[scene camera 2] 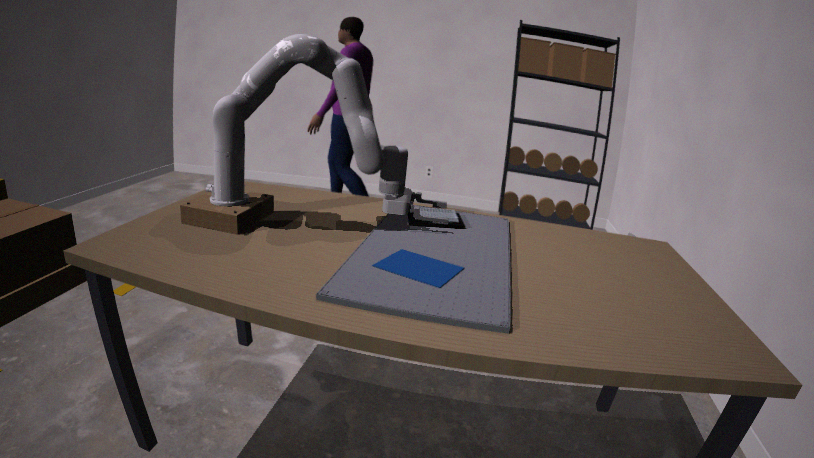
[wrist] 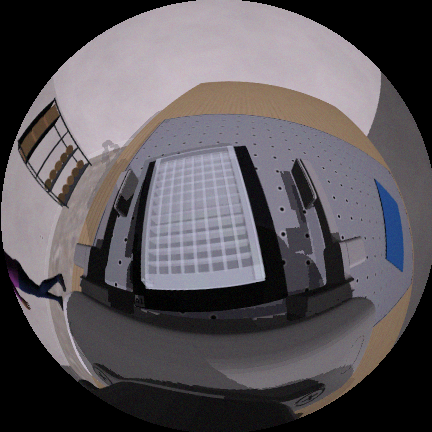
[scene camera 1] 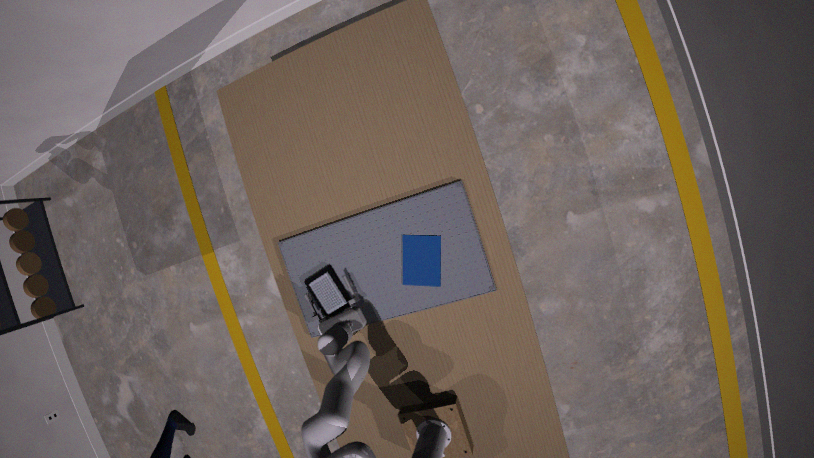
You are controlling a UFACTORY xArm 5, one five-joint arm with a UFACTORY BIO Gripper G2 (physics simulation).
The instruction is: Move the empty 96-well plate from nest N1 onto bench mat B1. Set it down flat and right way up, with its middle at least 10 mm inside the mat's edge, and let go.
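Frame: origin at the arm's base, x ahead, y left, z up, level; metres.
Seen in the pictures: hand at its tool point: (scene camera 2: 439, 212) (wrist: 209, 182) (scene camera 1: 327, 290); arm's base at its link origin: (scene camera 2: 229, 200) (scene camera 1: 434, 433).
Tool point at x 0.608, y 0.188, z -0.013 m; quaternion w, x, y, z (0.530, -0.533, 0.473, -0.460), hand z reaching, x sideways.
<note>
Pixels of each thing's top centre, then the offset from my tool point to it. Level surfaces: height alone.
- clear 96-well plate at its top centre: (wrist: 192, 199) (scene camera 2: 436, 212) (scene camera 1: 326, 294) dx -0.013, dy +0.011, dz -0.005 m
- black nest N1 at its top centre: (wrist: 195, 207) (scene camera 2: 435, 216) (scene camera 1: 328, 293) dx -0.013, dy +0.012, dz -0.017 m
- blue bench mat B1 at its surface level: dz -0.029 m
- grey perforated board at its surface level: dz -0.031 m
- wooden table at its surface level: dz -0.044 m
The clear 96-well plate (scene camera 1: 327, 292) (scene camera 2: 437, 214) (wrist: 200, 215) sits flat in the black nest N1 (scene camera 1: 336, 280) (scene camera 2: 461, 220) (wrist: 272, 250). My gripper (scene camera 1: 331, 293) (scene camera 2: 435, 215) (wrist: 215, 188) is open, with one finger out to each side of the plate and nest. In the wrist view, both finger pads stand apart from the plate and nothing is between them and it. How high the pads are against the plate's sides is hard to tell. The blue bench mat B1 (scene camera 1: 421, 260) (scene camera 2: 418, 267) (wrist: 392, 230) lies flat, to the right of the nest in scene camera 1.
The nest and mat are on a grey perforated board (scene camera 1: 375, 227) (scene camera 2: 483, 296) (wrist: 330, 150) on the wooden table (scene camera 1: 341, 131) (scene camera 2: 597, 319). The arm's base stands on a wooden block (scene camera 2: 227, 216). A person (scene camera 2: 358, 62) and a shelf rack (scene camera 2: 509, 131) are beyond the table.
</note>
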